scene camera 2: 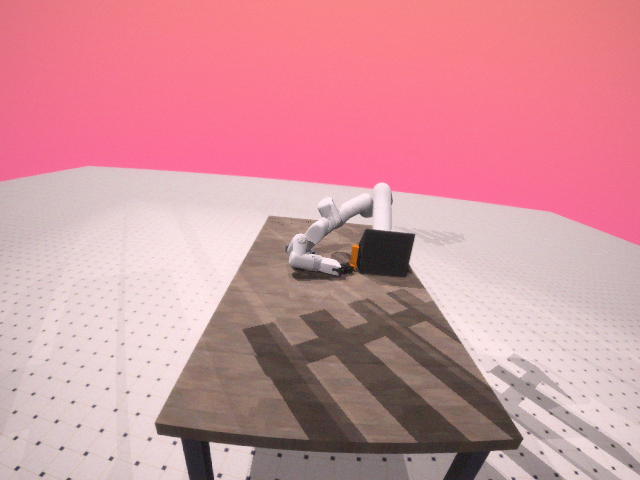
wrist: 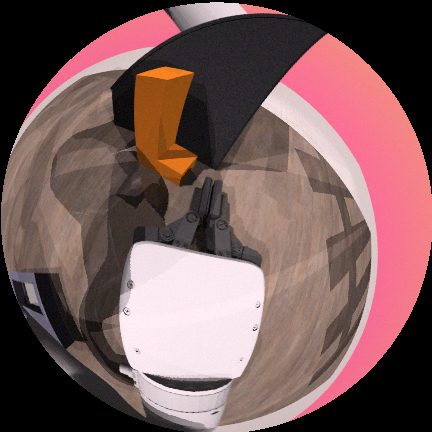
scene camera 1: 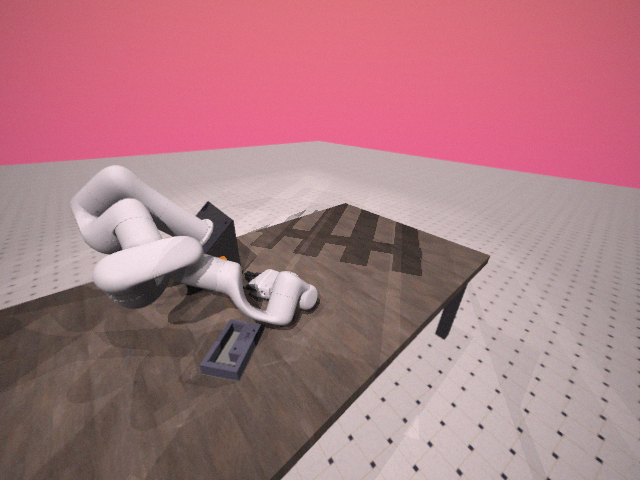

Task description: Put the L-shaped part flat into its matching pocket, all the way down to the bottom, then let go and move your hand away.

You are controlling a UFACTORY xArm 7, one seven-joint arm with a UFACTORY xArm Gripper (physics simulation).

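Frame: origin at the arm's base, x left, y back, z up, level; centimetres.
Seen in the pictures: gripper, fingertip midpoint: (scene camera 2: 352, 269) (wrist: 209, 187) (scene camera 1: 246, 275); arm's base, link origin: (scene camera 2: 382, 239) (wrist: 225, 39) (scene camera 1: 200, 235).
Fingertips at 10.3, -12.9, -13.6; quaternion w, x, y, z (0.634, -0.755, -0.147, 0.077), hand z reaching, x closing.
Pixels of each thing's top centre, then the offset from my fingertips to it, as dx, dy, dz. "spot": a spot on its surface instead. Level surfaces: height alone.
- orange L-shaped part, top centre: (wrist: 181, 75) (scene camera 2: 355, 247) -6.0, +0.4, +9.4
- orange part, surface spot: (scene camera 1: 222, 257) spot: -6.8, +1.1, +9.4
- purple-grey pocket frame, surface spot: (scene camera 1: 210, 368) spot: -19.9, -31.3, +1.5
- wooden table, surface height: dz -1.6
The orange L-shaped part (scene camera 2: 354, 256) (wrist: 156, 115) stands upright beside the black block, its short foot low and pointing toward the gripper's side in the wrist view. In scene camera 1 a small bit of the orange part (scene camera 1: 222, 257) shows behind the arm. My gripper (scene camera 2: 350, 268) (wrist: 209, 187) is shut with nothing between its fingertips. The fingertips are low over the table, just right of the part's foot in the wrist view. The purple-grey pocket frame (scene camera 1: 210, 368) (wrist: 48, 320) lies flat on the table, with its light pocket floor showing.
A large black block (scene camera 1: 223, 232) (scene camera 2: 385, 253) (wrist: 240, 65) stands directly behind the L-shaped part. The wooden table (scene camera 1: 361, 310) (scene camera 2: 268, 299) carries barred shadows. In scene camera 1, the arm's wrist is bent low near the pocket frame's far end.
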